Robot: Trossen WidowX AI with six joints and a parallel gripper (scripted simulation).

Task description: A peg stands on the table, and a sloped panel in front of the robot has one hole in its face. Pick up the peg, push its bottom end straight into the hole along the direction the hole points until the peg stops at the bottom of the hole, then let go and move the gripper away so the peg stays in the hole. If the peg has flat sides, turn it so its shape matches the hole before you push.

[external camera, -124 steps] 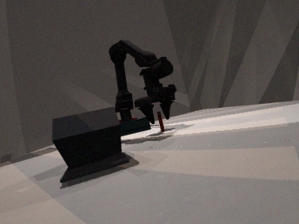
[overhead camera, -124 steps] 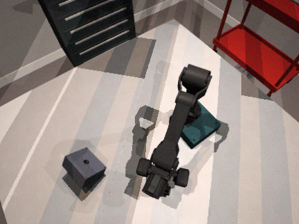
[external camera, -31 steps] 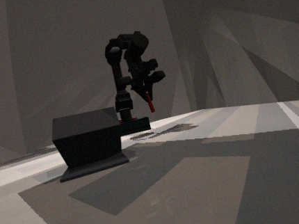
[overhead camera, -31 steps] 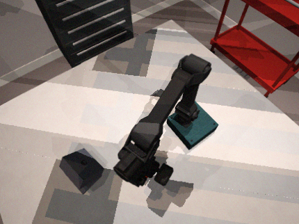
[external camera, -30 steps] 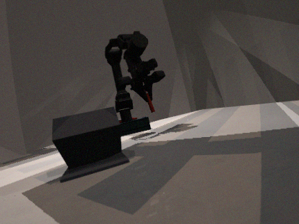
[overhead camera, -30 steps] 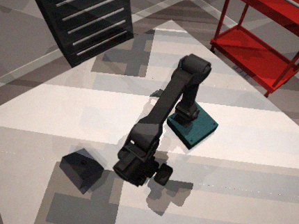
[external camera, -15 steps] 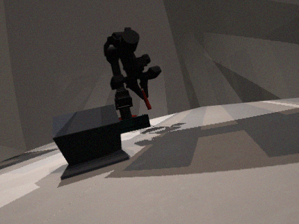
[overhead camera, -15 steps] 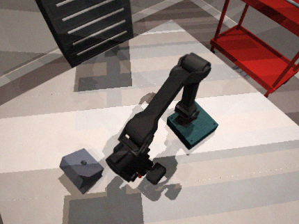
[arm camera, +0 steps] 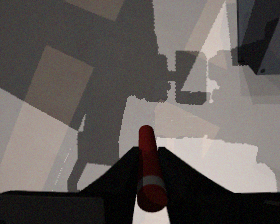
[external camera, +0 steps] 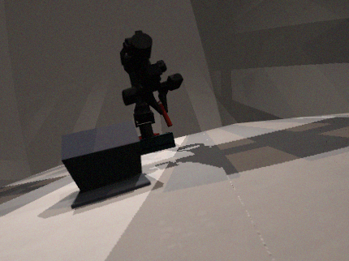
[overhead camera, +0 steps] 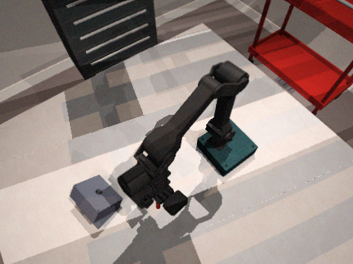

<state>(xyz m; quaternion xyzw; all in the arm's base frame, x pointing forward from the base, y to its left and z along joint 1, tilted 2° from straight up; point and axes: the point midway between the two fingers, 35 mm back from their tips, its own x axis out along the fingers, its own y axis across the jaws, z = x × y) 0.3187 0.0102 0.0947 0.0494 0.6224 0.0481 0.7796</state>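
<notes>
The grey sloped panel is 130 mm ahead of my gripper tip, 170 mm to the right of it and 70 mm below it. Also, from my gripper tip: red peg: 10 mm behind, 20 mm above.
</notes>
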